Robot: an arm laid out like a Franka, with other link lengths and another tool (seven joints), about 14 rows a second.
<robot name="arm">
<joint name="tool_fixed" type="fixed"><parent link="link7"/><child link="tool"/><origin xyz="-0.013 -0.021 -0.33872" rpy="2.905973 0 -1.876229"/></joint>
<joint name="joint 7" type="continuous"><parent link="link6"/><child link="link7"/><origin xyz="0.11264 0 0"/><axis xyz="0 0 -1"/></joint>
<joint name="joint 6" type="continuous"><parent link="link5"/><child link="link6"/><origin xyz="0 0 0"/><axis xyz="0 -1 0"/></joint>
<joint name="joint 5" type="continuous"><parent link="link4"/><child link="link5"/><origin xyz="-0.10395 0 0.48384"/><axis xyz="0 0 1"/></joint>
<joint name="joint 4" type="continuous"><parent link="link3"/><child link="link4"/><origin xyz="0.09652 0 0"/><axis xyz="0 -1 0"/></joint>
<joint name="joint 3" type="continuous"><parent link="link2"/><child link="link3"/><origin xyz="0 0 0.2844"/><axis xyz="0 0 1"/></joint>
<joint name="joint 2" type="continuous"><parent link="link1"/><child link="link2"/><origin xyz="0 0 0"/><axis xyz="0 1 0"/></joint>
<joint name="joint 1" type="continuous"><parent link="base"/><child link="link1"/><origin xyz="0 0 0.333"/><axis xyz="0 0 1"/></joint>
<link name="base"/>
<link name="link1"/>
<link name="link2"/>
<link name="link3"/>
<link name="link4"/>
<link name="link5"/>
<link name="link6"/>
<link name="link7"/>
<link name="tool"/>
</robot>
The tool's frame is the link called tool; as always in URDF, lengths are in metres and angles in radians. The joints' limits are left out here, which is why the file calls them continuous.
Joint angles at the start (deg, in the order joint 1, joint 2, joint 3, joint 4, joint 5, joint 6, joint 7):
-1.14 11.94 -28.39 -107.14 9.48 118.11 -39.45
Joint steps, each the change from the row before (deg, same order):
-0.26 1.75 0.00 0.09 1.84 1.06 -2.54
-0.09 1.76 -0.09 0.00 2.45 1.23 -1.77
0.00 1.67 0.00 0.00 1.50 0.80 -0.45
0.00 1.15 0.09 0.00 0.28 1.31 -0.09
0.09 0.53 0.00 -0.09 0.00 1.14 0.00
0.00 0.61 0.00 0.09 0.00 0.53 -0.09
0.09 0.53 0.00 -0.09 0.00 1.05 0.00
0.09 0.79 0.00 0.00 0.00 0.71 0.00
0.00 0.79 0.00 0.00 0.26 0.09 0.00
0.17 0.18 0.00 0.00 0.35 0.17 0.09
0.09 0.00 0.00 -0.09 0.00 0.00 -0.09
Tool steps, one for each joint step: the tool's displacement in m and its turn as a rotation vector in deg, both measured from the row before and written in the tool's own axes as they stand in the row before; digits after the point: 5 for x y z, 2 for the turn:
0.00066 -0.00608 0.01625 -0.02 -0.41 -1.47
-0.00161 -0.00682 0.01687 0.30 -1.01 -0.53
-0.00090 -0.00308 0.01758 -0.36 -0.63 0.30
0.00321 -0.00450 0.00992 0.13 0.50 0.18
0.00269 -0.00385 0.00382 0.41 0.56 0.10
0.00239 -0.00164 0.00472 -0.05 0.37 0.01
0.00236 -0.00329 0.00414 0.33 0.52 0.08
0.00183 -0.00157 0.00743 -0.15 0.44 0.04
0.00039 0.00142 0.00948 -0.60 -0.06 0.17
-0.00258 -0.00149 0.00162 0.09 -0.18 0.09
-0.00117 0.00024 0.00100 -0.09 0.01 -0.16

